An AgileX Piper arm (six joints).
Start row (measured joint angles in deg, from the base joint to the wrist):
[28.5, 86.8, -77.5, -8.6, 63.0, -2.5]
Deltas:
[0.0, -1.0, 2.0, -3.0, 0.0, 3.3]
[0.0, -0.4, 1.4, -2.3, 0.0, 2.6]
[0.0, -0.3, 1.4, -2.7, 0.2, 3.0]
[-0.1, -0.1, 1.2, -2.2, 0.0, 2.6]
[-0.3, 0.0, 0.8, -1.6, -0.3, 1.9]
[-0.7, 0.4, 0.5, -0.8, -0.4, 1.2]
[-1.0, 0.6, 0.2, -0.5, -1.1, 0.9]
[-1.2, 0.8, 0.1, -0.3, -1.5, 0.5]
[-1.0, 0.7, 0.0, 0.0, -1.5, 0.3]
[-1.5, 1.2, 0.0, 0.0, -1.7, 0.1]
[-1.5, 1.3, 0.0, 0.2, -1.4, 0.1]
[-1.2, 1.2, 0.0, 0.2, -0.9, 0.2]
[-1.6, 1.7, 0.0, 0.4, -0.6, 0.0]
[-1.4, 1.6, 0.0, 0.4, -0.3, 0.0]
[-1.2, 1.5, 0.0, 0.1, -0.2, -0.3]
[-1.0, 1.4, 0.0, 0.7, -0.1, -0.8]
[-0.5, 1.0, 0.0, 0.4, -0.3, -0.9]
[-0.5, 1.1, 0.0, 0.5, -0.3, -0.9]
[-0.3, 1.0, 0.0, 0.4, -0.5, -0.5]
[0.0, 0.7, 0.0, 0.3, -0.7, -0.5]
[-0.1, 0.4, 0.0, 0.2, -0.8, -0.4]
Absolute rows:
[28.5, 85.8, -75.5, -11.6, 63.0, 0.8]
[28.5, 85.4, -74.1, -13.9, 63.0, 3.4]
[28.5, 85.1, -72.7, -16.6, 63.2, 6.4]
[28.4, 85.0, -71.5, -18.8, 63.2, 9.0]
[28.1, 85.0, -70.7, -20.4, 62.9, 10.9]
[27.4, 85.4, -70.2, -21.2, 62.5, 12.1]
[26.4, 86.0, -70.0, -21.7, 61.4, 13.0]
[25.2, 86.8, -69.9, -22.0, 59.9, 13.5]
[24.2, 87.5, -69.9, -22.0, 58.4, 13.8]
[22.7, 88.7, -69.9, -22.0, 56.7, 13.9]
[21.2, 90.0, -69.9, -21.8, 55.3, 14.0]
[20.0, 91.2, -69.9, -21.6, 54.4, 14.2]
[18.4, 92.9, -69.9, -21.2, 53.8, 14.2]
[17.0, 94.5, -69.9, -20.8, 53.5, 14.2]
[15.8, 96.0, -69.9, -20.7, 53.3, 13.9]
[14.8, 97.4, -69.9, -20.0, 53.2, 13.1]
[14.3, 98.4, -69.9, -19.6, 52.9, 12.2]
[13.8, 99.5, -69.9, -19.1, 52.6, 11.3]
[13.5, 100.5, -69.9, -18.7, 52.1, 10.8]
[13.5, 101.2, -69.9, -18.4, 51.4, 10.3]
[13.4, 101.6, -69.9, -18.2, 50.6, 9.9]

